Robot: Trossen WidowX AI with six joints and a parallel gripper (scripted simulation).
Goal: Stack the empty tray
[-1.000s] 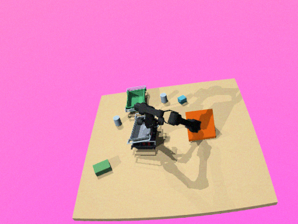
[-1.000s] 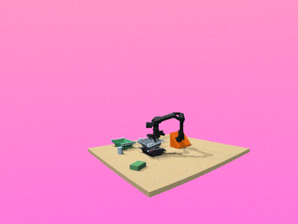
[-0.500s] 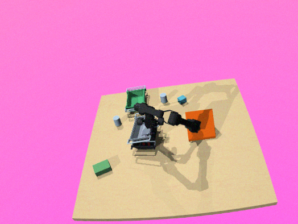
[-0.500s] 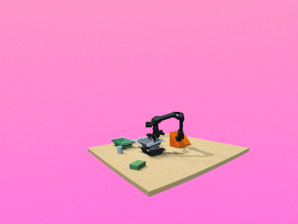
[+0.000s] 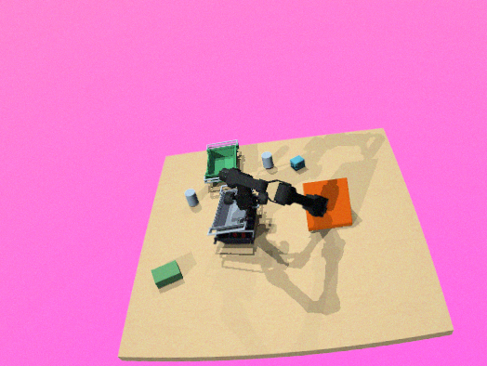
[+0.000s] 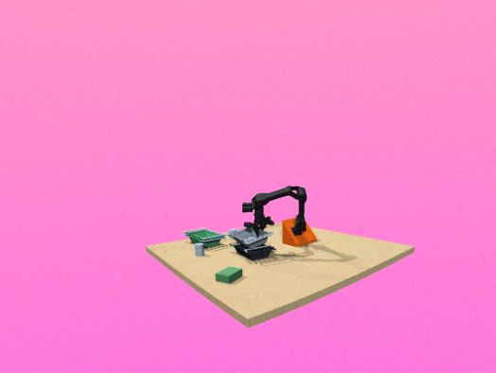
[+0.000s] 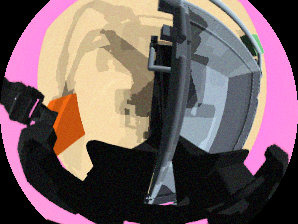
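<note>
Now: gripper tip 70 mm short of the grey tray and 20 mm below it. Round my gripper tip: green block (350 mm ahead, 280 mm to the left, 80 mm below); blue cube (410 mm to the right, 200 mm behind, 80 mm below).
</note>
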